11 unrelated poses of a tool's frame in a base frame.
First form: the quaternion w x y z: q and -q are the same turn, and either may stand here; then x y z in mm.
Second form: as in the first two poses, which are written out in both.
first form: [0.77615 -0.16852 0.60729 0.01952 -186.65 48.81 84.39]
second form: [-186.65 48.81 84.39 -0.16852 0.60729 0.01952 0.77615]
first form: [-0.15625 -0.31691 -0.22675 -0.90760 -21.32 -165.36 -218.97]
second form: [-21.32 -165.36 -218.97 0.31691 0.22675 0.90760 0.15625]
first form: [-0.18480 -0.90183 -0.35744 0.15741 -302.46 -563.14 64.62]
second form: [-302.46 -563.14 64.62 0.90183 0.35744 -0.15741 0.18480]
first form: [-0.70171 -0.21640 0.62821 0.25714 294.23 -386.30 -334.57]
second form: [294.23 -386.30 -334.57 0.21640 -0.62821 -0.25714 0.70171]
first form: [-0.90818 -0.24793 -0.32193 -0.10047 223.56 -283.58 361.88]
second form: [223.56 -283.58 361.88 0.24793 0.32193 0.10047 0.90818]
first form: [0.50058 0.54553 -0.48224 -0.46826 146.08 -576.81 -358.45]
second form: [146.08 -576.81 -358.45 0.54553 -0.48224 -0.46826 0.50058]
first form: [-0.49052 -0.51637 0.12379 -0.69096 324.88 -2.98 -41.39]
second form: [324.88 -2.98 -41.39 0.51637 -0.12379 0.69096 0.49052]
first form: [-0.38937 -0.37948 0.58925 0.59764 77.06 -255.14 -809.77]
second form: [77.06 -255.14 -809.77 0.37948 -0.58925 -0.59764 0.38937]
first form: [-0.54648 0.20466 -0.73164 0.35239 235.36 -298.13 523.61]
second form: [235.36 -298.13 523.61 -0.20466 0.73164 -0.35239 0.54648]
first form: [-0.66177 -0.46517 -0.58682 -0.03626 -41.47 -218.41 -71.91]
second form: [-41.47 -218.41 -71.91 0.46517 0.58682 0.03626 0.66177]
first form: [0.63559 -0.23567 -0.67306 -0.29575 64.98 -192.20 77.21]
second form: [64.98 -192.20 77.21 -0.23567 -0.67306 -0.29575 0.63559]
